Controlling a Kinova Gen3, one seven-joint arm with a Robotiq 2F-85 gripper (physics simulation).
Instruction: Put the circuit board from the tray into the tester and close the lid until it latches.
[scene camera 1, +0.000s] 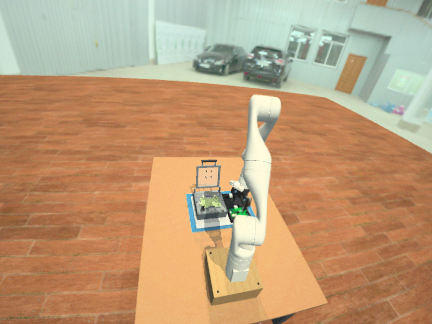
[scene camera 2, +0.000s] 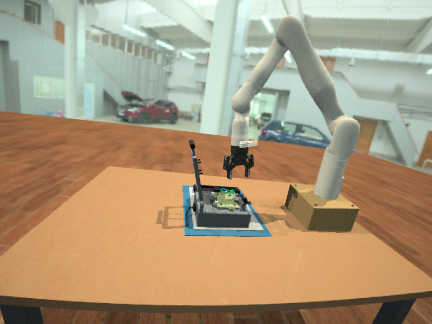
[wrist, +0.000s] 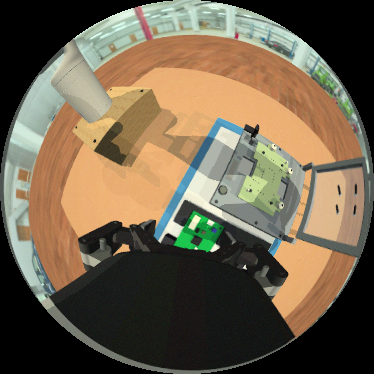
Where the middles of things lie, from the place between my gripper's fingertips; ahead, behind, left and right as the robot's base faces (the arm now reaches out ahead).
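Labels:
Counting from my hand, I find the tester lid (wrist: 327, 221) 160 mm to the left and 190 mm ahead, 70 mm above. The pale green nest (wrist: 260, 189) is 70 mm ahead of my hand and 150 mm to the left of it, 40 mm below. As for the green circuit board (wrist: 199, 232), it is 30 mm ahead of my hand, 30 mm to the right of it and 90 mm below it. Going by their middles, of the things named here the green circuit board is the nearest to my hand and the tester lid is the farthest from it.

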